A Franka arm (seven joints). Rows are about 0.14 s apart.
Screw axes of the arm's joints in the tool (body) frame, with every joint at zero. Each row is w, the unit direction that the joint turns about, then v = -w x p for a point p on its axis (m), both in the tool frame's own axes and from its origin. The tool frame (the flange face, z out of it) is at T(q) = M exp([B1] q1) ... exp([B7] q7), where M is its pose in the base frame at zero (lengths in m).
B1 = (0, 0, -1, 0, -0.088, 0)
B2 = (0, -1, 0, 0.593, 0, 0.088)
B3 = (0, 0, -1, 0, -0.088, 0)
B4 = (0, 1, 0, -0.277, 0, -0.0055)
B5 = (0, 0, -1, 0, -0.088, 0)
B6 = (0, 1, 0, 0.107, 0, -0.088)
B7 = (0, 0, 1, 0, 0, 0)
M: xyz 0.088 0 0.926 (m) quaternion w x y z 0 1 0 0
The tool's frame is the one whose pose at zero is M.
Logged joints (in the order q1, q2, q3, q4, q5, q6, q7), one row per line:
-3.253 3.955 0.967 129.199 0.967 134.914 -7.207
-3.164 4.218 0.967 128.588 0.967 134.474 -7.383
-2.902 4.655 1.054 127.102 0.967 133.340 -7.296
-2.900 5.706 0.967 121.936 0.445 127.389 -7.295
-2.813 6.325 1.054 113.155 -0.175 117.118 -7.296
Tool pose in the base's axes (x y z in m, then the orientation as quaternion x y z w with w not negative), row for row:
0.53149 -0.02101 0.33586 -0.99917 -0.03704 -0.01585 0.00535
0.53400 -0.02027 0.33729 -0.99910 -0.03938 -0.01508 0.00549
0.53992 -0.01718 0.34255 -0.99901 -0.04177 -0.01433 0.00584
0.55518 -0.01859 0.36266 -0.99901 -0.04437 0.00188 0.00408
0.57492 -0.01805 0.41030 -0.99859 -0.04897 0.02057 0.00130
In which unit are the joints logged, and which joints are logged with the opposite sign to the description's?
The joints are logged in degrees. Opposite sign: q4.
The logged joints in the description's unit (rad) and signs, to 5 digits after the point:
-0.05678 0.06903 0.01688 -2.25495 0.01688 2.35469 -0.12579
-0.05522 0.07362 0.01688 -2.24428 0.01688 2.34701 -0.12886
-0.05065 0.08125 0.01840 -2.21835 0.01688 2.32722 -0.12734
-0.05061 0.09959 0.01688 -2.12818 0.00777 2.22336 -0.12732
-0.04910 0.11039 0.01840 -1.97493 -0.00305 2.04409 -0.12734

